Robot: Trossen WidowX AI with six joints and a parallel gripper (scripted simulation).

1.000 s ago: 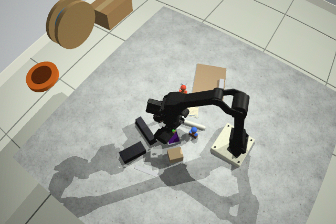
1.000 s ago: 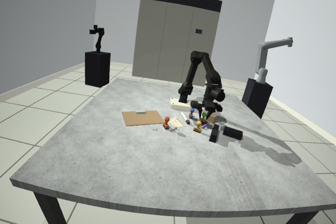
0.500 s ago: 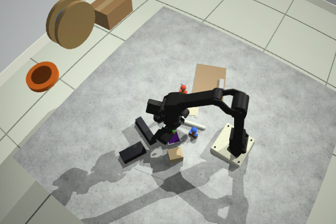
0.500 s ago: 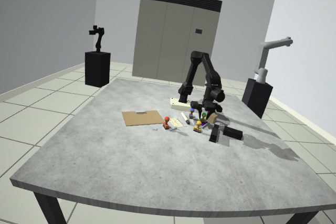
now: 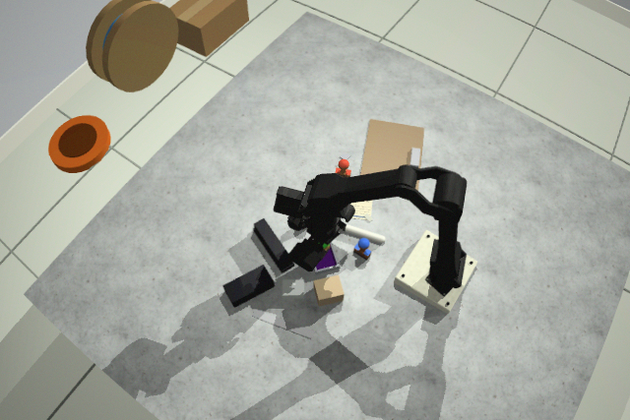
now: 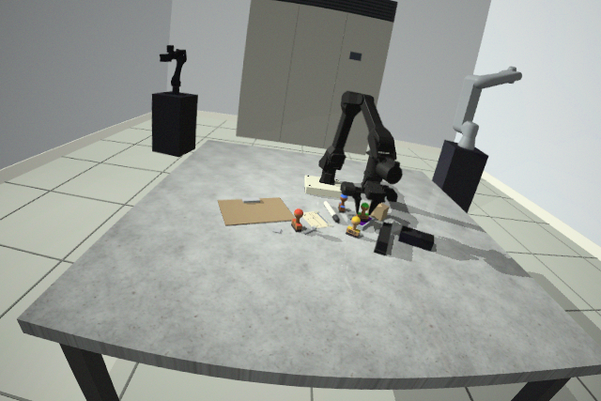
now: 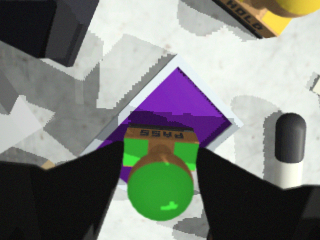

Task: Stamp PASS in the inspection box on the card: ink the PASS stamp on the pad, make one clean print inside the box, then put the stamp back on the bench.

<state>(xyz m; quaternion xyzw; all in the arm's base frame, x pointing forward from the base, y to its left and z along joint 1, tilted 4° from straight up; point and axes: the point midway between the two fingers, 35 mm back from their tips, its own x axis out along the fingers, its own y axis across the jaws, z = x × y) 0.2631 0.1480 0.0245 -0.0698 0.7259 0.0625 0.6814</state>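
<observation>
Now: the green pass stamp right at my gripper tip. Also, from my gripper tip: purple ink pad: 30 mm below; yellow-knobbed stamp: 90 mm ahead, 30 mm to the right, 20 mm below; blue-knobbed stamp: 70 mm behind, 70 mm to the right, 20 mm below.
</observation>
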